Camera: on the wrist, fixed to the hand. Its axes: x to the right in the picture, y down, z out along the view.
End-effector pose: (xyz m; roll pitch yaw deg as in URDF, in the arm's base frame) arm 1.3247 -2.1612 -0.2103 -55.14 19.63 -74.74
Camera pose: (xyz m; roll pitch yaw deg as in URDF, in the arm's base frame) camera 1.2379 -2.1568 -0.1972 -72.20 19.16 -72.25
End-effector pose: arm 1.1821 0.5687 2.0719 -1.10 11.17 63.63
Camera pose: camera 1.2092 0.5085 2.0140 -18.81 9.00 64.65
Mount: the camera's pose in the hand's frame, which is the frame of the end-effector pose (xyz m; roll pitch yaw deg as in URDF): -0.0299 -0.0498 -0.0659 -17.91 -2.19 0.97
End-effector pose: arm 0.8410 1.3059 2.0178 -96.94 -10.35 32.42
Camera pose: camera 0.8393 1.2345 2.0689 -115.18 -9.12 34.50
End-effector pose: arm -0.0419 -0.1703 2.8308 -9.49 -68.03 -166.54
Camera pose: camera -0.0962 -0.1216 2.7818 -30.98 -69.99 -162.69
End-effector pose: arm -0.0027 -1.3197 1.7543 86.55 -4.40 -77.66
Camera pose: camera 0.0531 -1.2812 1.6985 68.84 -5.50 -79.80
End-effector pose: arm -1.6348 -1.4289 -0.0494 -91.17 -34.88 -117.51
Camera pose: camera -1.6675 -1.3512 -0.0245 -110.54 -33.84 -114.90
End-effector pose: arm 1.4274 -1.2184 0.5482 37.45 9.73 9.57
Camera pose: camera 1.3845 -1.2251 0.4718 19.47 7.40 9.00
